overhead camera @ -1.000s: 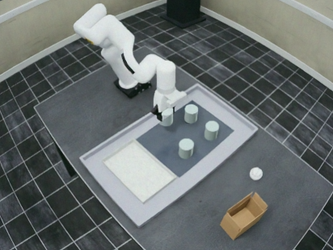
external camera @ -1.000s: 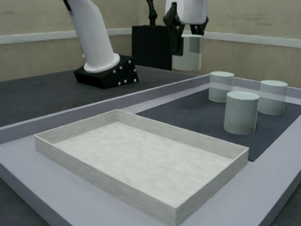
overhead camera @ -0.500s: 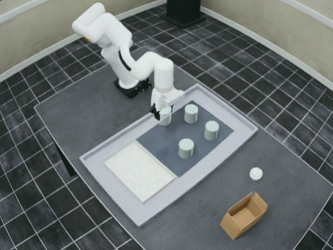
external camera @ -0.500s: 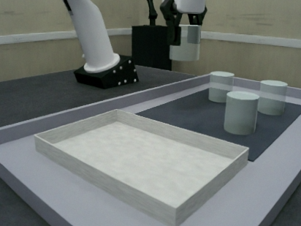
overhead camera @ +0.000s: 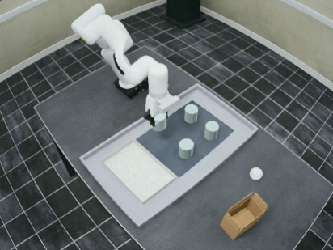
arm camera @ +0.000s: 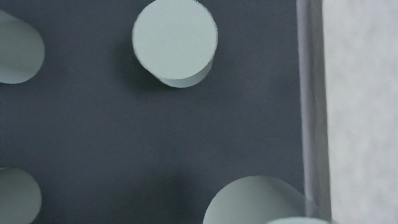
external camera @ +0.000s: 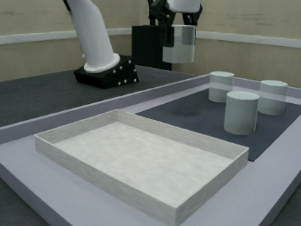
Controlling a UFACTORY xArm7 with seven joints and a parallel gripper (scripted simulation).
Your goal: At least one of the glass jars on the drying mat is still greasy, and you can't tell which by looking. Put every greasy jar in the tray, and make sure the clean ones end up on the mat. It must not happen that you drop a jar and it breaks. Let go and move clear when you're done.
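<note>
My hand is 180 mm to the left of the white tray, 170 mm above it and 60 mm short of it. From my hand the other things lie so: dark drying mat: 180 mm below, 140 mm to the left, 50 mm ahead; light grey board: 180 mm below, 60 mm ahead, 40 mm to the left; small white round object: 460 mm ahead, 220 mm to the left, 170 mm below.
</note>
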